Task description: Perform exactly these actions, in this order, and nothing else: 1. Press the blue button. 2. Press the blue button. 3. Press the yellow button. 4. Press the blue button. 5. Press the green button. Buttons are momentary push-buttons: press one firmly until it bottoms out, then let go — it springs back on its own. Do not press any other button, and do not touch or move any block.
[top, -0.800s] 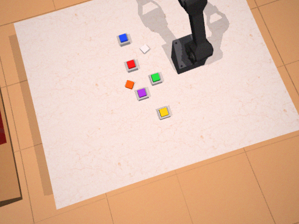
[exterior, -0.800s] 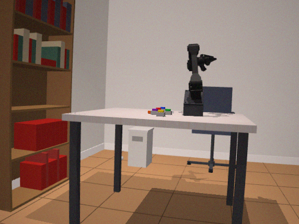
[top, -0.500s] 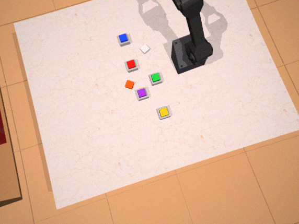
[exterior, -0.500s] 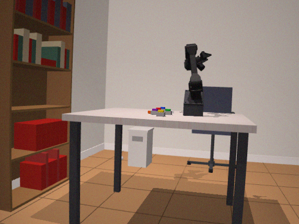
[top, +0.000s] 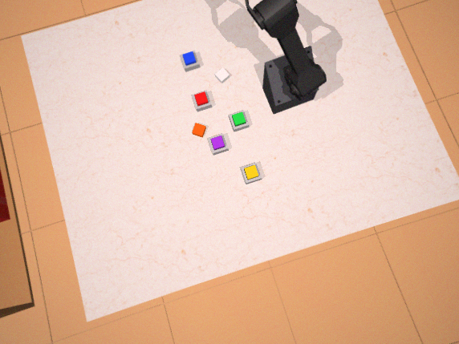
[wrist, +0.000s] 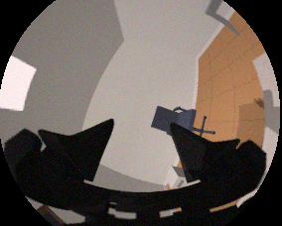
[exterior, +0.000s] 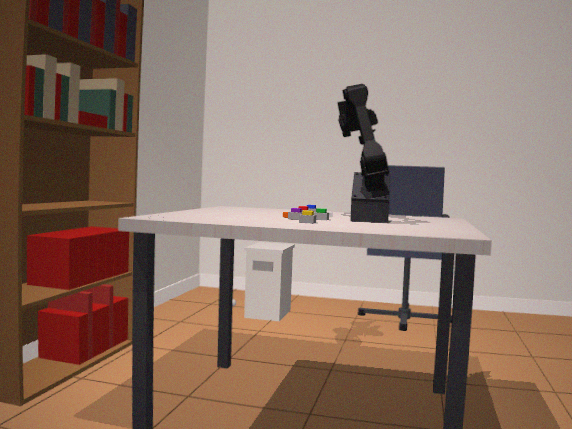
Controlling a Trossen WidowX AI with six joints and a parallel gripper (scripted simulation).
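Right now the blue button is 380 mm below my gripper tip, 250 mm to the left of it and 240 mm ahead of it. The rest, counted from my gripper tip: white block (400 mm below, 330 mm to the left, 170 mm ahead); green button (490 mm to the left, 380 mm below, 190 mm ahead); red button (380 mm to the left, 380 mm below, 260 mm ahead).
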